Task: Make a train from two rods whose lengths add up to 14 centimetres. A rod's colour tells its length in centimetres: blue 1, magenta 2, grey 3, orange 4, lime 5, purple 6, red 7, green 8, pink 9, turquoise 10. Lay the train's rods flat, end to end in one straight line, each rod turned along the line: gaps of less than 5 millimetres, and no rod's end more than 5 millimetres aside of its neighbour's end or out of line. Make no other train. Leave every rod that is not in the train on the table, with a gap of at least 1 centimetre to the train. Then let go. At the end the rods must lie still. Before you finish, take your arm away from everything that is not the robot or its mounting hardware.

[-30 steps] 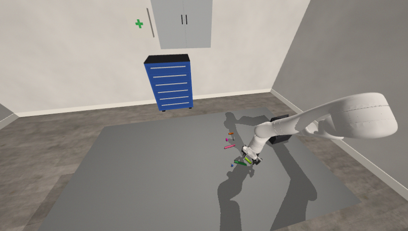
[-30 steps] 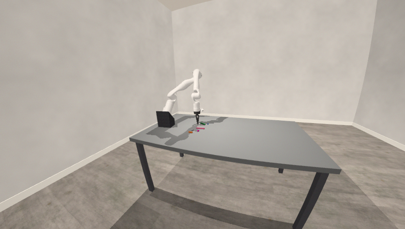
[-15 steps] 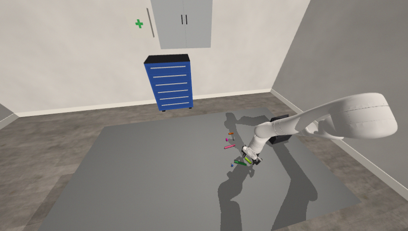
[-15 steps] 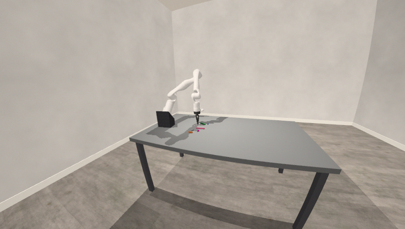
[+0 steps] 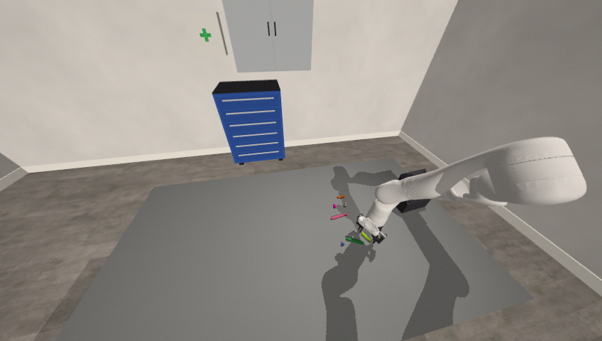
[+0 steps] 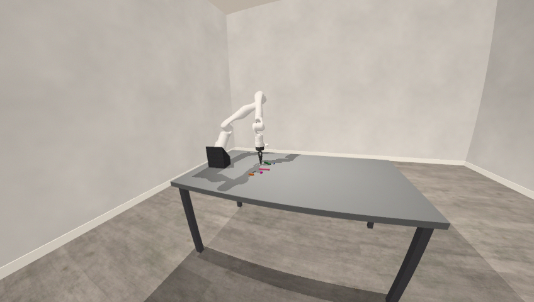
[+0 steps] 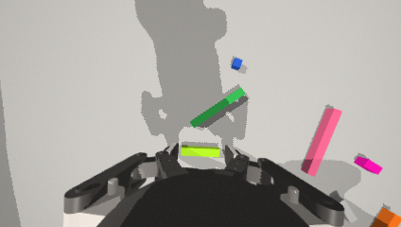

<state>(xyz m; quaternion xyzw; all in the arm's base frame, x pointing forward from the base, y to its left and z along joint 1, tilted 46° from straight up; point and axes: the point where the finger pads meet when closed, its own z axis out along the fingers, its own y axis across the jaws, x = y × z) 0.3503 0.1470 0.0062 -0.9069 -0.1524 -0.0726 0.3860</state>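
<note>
Right now my hand is 10 mm above the lime rod. The rest, counted from my hand: blue rod: 120 mm ahead, 10 mm below; green rod: 60 mm ahead, 10 mm below; pink rod: 70 mm ahead, 140 mm to the right, 10 mm below.
</note>
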